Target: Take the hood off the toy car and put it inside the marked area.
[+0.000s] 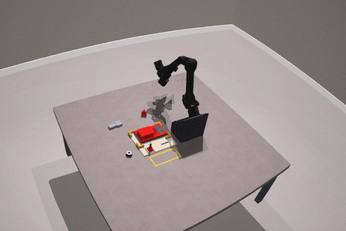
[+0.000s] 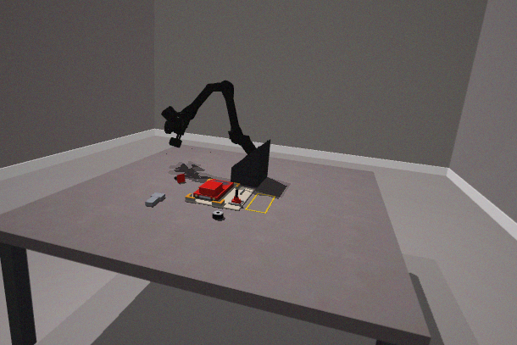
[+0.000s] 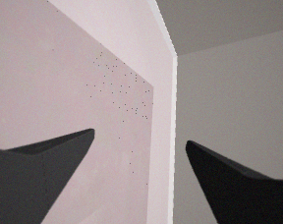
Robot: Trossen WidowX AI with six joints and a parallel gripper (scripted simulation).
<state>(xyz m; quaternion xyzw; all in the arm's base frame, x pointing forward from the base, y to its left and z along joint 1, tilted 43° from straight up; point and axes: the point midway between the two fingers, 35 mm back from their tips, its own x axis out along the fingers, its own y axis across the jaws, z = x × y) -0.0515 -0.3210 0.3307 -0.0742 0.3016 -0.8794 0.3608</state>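
The red hood is 42 cm to the left of my gripper tip, 40 cm ahead of it and 10 cm below it. Round my gripper tip: black wheel 57 cm ahead, 53 cm to the left, 13 cm below.
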